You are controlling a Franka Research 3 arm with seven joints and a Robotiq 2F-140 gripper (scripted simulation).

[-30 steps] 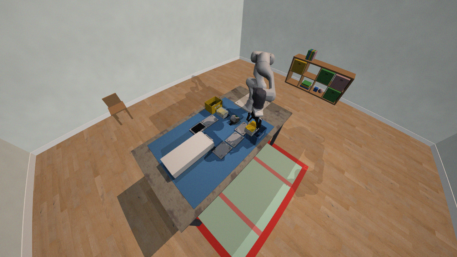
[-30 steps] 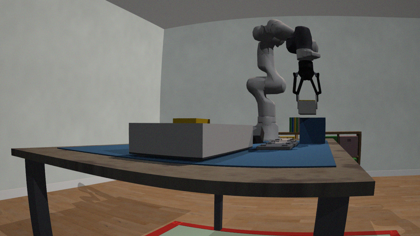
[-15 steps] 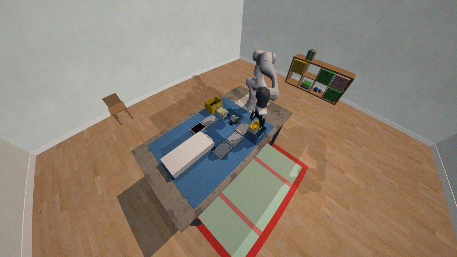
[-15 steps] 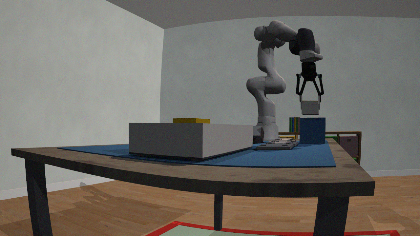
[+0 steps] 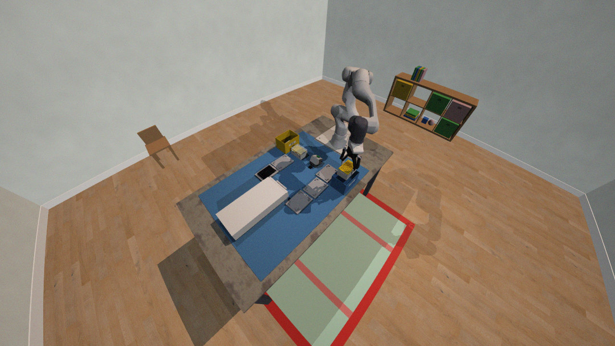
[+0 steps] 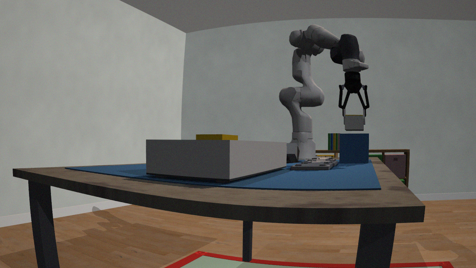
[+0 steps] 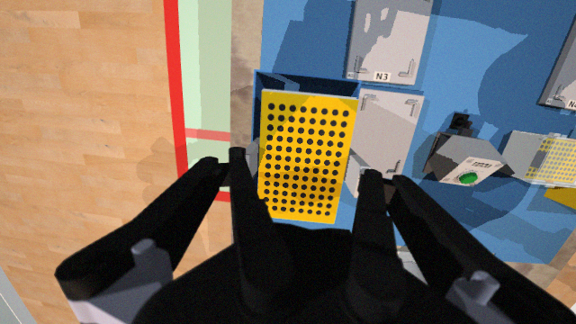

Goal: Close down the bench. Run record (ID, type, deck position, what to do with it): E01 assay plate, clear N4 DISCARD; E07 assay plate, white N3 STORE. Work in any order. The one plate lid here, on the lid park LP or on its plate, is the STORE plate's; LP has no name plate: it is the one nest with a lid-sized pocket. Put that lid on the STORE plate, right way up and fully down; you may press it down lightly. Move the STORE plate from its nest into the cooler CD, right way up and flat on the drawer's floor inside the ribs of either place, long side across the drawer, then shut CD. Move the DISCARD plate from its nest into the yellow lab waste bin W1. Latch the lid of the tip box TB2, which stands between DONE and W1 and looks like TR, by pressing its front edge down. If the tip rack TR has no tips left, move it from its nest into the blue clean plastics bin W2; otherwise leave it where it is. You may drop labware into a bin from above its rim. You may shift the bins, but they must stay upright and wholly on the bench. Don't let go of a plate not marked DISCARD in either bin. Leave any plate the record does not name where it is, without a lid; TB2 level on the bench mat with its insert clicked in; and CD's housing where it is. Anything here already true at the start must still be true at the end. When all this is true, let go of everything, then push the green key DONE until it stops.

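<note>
Now: the tip rack TR 1 cm below my hand and 1 cm behind it. Also, from my hand: nest N3: 18 cm below, 16 cm to the right, 16 cm ahead; lid park nest: 18 cm below, 15 cm to the right, 2 cm behind; blue bin W2: 15 cm below.
</note>
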